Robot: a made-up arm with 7 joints. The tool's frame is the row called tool.
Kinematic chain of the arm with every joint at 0, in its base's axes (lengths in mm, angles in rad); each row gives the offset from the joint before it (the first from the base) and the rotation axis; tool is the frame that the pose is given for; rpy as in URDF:
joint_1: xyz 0 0 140 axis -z
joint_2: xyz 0 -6 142 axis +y
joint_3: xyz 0 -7 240 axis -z
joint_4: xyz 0 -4 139 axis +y
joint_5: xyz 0 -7 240 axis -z
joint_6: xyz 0 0 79 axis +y
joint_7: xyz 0 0 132 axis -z
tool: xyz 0 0 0 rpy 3.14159 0 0
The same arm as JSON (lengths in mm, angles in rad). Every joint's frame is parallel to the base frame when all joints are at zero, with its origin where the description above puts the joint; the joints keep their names.
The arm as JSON. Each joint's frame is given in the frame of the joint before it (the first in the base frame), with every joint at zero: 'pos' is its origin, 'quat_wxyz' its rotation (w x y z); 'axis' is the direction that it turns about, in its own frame. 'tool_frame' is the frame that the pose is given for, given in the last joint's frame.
{"length_unit": "mm", "angle_unit": "rad", "joints": [{"joint": "joint_1", "pos": [0.0, 0.0, 140.0], "quat_wxyz": [1.0, 0.0, 0.0, 0.0], "axis": "-z"}, {"joint": "joint_2", "pos": [0.0, -6.0, 142.0], "quat_wxyz": [1.0, 0.0, 0.0, 0.0], "axis": "+y"}, {"joint": "joint_3", "pos": [0.0, -7.0, 240.0], "quat_wxyz": [1.0, 0.0, 0.0, 0.0], "axis": "-z"}, {"joint": "joint_4", "pos": [0.0, -4.0, 139.0], "quat_wxyz": [1.0, 0.0, 0.0, 0.0], "axis": "+y"}, {"joint": "joint_5", "pos": [0.0, -7.0, 240.0], "quat_wxyz": [1.0, 0.0, 0.0, 0.0], "axis": "-z"}, {"joint": "joint_6", "pos": [0.0, 0.0, 79.0], "quat_wxyz": [1.0, 0.0, 0.0, 0.0], "axis": "+y"}, {"joint": "joint_7", "pos": [0.0, 0.0, 132.0], "quat_wxyz": [1.0, 0.0, 0.0, 0.0], "axis": "-z"}], "tool_frame": {"pos": [0.0, 0.0, 0.0], "quat_wxyz": [0.000001, 1.000004, 0.0, 0.0]}}
